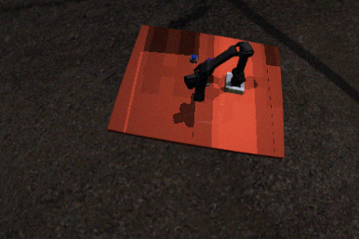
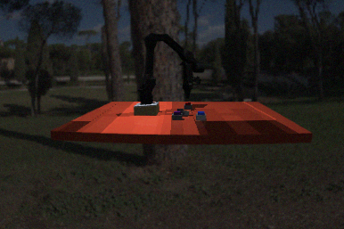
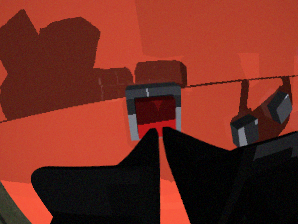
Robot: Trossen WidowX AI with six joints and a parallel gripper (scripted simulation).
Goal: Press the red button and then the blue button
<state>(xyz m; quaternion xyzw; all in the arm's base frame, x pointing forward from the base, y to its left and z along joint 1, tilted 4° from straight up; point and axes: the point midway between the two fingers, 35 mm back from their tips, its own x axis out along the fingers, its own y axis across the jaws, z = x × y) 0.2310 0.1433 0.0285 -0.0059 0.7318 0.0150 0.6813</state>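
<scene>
The red button lies 3 cm below my gripper tip. From my gripper tip the other things lie so: purple button (30 cm to the right, 4 cm behind, 3 cm below); then blue button (31 cm to the right, 8 cm ahead, 3 cm below).
</scene>
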